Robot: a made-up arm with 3 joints. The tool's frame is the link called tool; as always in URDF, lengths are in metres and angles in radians. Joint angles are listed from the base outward. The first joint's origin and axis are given. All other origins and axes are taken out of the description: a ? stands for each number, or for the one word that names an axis. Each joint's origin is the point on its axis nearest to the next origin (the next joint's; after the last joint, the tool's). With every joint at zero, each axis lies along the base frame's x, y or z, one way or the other. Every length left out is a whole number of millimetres.
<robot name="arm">
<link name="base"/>
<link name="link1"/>
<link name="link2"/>
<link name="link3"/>
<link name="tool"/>
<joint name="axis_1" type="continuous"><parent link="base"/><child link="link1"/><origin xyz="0.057 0.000 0.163" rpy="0.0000 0.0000 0.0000"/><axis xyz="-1 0 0"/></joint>
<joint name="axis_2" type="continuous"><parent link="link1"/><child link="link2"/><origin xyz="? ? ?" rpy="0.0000 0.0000 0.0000"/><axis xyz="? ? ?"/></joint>
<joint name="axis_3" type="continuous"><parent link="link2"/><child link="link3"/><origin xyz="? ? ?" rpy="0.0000 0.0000 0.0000"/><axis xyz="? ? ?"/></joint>
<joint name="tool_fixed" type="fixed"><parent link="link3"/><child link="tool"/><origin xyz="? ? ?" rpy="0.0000 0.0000 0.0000"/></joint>
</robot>
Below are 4 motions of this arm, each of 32 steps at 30 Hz.
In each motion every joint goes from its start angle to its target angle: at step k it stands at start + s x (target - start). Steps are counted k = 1, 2, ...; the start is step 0. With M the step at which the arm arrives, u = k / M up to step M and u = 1 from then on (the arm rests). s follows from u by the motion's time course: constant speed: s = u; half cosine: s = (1 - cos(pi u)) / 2; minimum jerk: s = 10 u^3 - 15 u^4 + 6 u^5.
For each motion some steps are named. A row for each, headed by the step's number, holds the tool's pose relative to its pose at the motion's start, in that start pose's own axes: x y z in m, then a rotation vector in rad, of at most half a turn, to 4 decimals.
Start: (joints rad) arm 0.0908 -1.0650 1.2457
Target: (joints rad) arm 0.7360 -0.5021 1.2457
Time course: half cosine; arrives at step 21
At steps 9, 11, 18, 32:
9: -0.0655 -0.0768 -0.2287 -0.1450 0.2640 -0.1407
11: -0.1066 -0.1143 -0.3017 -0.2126 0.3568 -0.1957
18: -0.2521 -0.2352 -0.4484 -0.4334 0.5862 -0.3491
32: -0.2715 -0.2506 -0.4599 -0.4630 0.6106 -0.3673

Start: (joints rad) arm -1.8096 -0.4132 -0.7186
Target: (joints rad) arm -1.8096 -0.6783 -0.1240
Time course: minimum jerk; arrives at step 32
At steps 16, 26, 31, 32:
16: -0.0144 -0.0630 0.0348 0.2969 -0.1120 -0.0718
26: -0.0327 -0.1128 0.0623 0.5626 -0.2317 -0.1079
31: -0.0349 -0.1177 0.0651 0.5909 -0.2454 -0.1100
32: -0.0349 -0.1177 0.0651 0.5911 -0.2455 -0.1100

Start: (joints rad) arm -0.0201 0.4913 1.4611
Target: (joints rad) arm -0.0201 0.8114 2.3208
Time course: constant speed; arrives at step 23
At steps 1, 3, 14, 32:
1: -0.0010 -0.0100 -0.0034 0.0374 0.0013 -0.0139
3: -0.0036 -0.0296 -0.0104 0.1121 0.0022 -0.0417
14: -0.0283 -0.1279 -0.0525 0.5216 -0.0298 -0.1948
32: -0.0586 -0.1943 -0.0887 0.8522 -0.1039 -0.3133

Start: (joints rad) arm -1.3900 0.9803 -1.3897
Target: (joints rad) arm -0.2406 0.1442 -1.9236
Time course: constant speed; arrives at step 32
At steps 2, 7, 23, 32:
2: 0.0081 -0.0199 0.0035 -0.0749 0.0493 -0.0611
7: 0.0238 -0.0654 0.0195 -0.2748 0.1721 -0.2049
23: 0.0728 -0.1380 0.1401 -1.0155 0.5477 -0.5758
32: 0.1325 -0.1091 0.2280 -1.4862 0.7315 -0.7239

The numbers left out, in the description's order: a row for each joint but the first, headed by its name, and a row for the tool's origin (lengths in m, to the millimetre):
axis_2: xyz 0.000 0.162 0.390, axis 0 1 0
axis_3: xyz 0.574 0.000 -0.007, axis 1 0 0
tool: xyz 0.000 -0.066 0.056

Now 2 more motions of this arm.
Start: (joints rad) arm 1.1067 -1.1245 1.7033
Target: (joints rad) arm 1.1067 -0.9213 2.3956
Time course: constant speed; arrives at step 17
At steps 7, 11, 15, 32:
7: -0.0095 -0.0603 -0.0145 0.2849 -0.0228 -0.0808
11: -0.0171 -0.0915 -0.0243 0.4473 -0.0463 -0.1243
15: -0.0259 -0.1202 -0.0347 0.6092 -0.0772 -0.1649
32: -0.0306 -0.1335 -0.0400 0.6899 -0.0955 -0.1840

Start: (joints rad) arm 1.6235 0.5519 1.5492
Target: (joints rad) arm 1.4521 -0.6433 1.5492
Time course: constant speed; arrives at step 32
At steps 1, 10, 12, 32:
1: 0.0020 0.0220 0.0007 0.0046 0.0019 0.0374
10: -0.0162 0.2186 0.0165 0.0503 0.0112 0.3737
12: -0.0288 0.2607 0.0225 0.0614 0.0112 0.4484
32: -0.3008 0.5835 0.1296 0.1818 -0.0341 1.1917

